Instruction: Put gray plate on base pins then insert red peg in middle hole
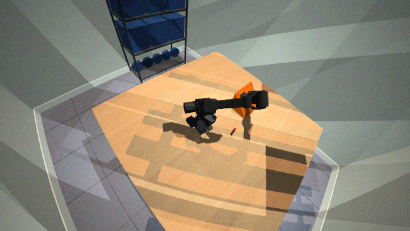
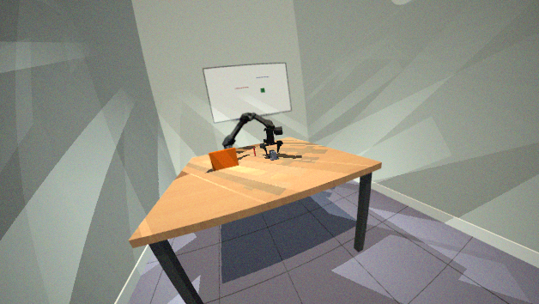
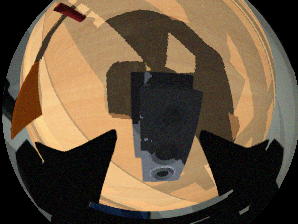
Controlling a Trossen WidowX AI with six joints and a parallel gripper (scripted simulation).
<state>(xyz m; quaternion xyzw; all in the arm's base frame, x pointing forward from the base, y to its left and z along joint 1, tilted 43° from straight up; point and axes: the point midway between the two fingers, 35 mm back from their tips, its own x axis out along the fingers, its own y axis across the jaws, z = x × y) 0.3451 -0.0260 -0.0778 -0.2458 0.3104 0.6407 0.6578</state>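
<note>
Right now the gray plate is 10 mm above my gripper tip. From my gripper tip the other things lie so: red peg 190 mm to the left, 110 mm behind, 10 mm above; then base 20 mm below.
</note>
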